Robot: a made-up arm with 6 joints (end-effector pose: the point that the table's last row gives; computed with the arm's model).
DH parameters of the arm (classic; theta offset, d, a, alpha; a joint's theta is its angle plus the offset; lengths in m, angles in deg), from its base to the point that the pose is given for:
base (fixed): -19.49 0 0.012 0
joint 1: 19.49 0.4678 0.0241 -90
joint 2: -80.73 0 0.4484 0
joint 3: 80.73 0.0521 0.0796 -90
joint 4: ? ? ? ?
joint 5: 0 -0.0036 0.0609 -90
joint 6: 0 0.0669 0.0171 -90
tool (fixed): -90 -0.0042 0 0
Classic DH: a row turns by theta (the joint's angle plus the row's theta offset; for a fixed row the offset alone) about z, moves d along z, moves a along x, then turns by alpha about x.
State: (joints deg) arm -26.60 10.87 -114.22 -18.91 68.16 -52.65
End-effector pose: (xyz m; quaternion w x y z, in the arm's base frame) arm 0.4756 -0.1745 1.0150 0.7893 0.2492 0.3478 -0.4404
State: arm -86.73 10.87 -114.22 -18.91 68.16 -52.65
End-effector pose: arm 0.0947 -0.4915 1.0150 0.4625 0.3899 0.1761 -0.7766
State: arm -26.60 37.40 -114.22 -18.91 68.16 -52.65
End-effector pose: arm 0.6501 -0.2619 0.7486 0.6713 0.2333 0.5457 -0.4440
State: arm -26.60 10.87 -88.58 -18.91 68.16 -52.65
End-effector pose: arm 0.4968 -0.1852 0.8671 0.6759 0.2340 0.5395 -0.4443
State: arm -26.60 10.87 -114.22 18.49 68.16 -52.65
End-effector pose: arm 0.4815 -0.1585 1.0228 0.7593 0.4920 0.3605 -0.2269
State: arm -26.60 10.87 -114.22 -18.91 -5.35 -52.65
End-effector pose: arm 0.4459 -0.1196 1.1105 0.9577 0.1164 -0.1873 -0.1848
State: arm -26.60 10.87 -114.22 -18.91 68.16 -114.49
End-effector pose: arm 0.4603 -0.1717 1.0057 0.8052 -0.1918 0.5246 -0.1991
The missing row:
joint 4: 0 0.2457 0.0104 90
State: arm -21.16 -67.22 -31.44 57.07 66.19 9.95
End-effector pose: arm 0.0117 0.0675 0.8240 0.1761 0.9103 0.3327 -0.1723
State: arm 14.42 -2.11 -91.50 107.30 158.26 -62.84
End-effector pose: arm 0.2527 0.1814 1.0403 0.0159 0.0587 0.7622 0.6444
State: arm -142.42 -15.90 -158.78 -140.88 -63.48 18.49
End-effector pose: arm 0.0937 -0.0951 1.1178 0.4109 -0.4616 0.3359 -0.7109
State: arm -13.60 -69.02 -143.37 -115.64 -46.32 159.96
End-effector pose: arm -0.4865 0.2602 0.8838 0.5994 0.4075 -0.1729 0.6669
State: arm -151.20 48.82 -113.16 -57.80 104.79 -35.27
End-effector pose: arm -0.5937 -0.3317 0.6049 0.4951 -0.5064 -0.2975 0.6403
